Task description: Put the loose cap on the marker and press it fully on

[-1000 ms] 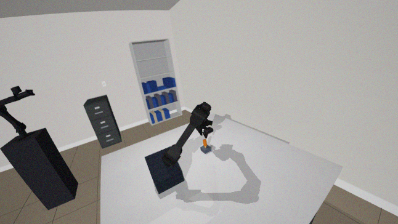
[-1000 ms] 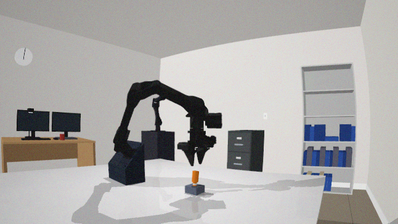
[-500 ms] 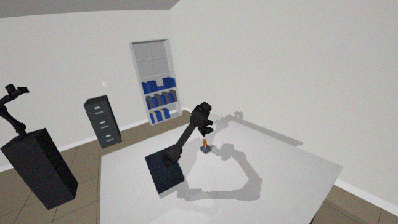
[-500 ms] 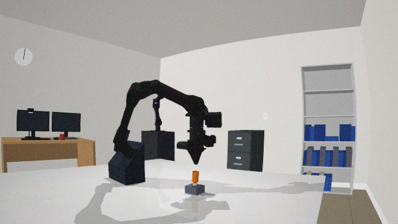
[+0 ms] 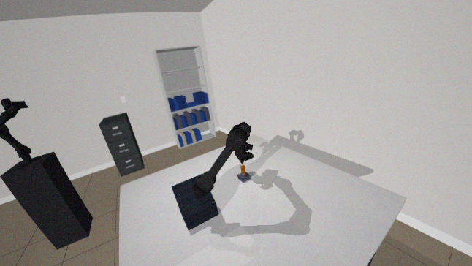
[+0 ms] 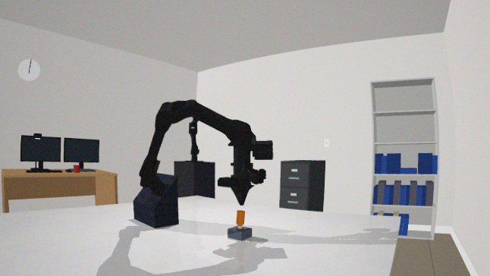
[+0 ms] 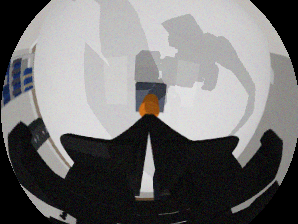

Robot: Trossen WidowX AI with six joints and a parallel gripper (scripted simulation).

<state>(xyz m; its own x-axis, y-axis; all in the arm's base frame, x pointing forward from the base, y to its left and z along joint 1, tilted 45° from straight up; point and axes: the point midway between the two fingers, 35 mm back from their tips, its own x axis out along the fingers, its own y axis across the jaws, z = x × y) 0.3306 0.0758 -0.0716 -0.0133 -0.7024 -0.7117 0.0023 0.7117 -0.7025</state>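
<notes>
Now: the orange cap 40 mm below my gripper tip.
</notes>
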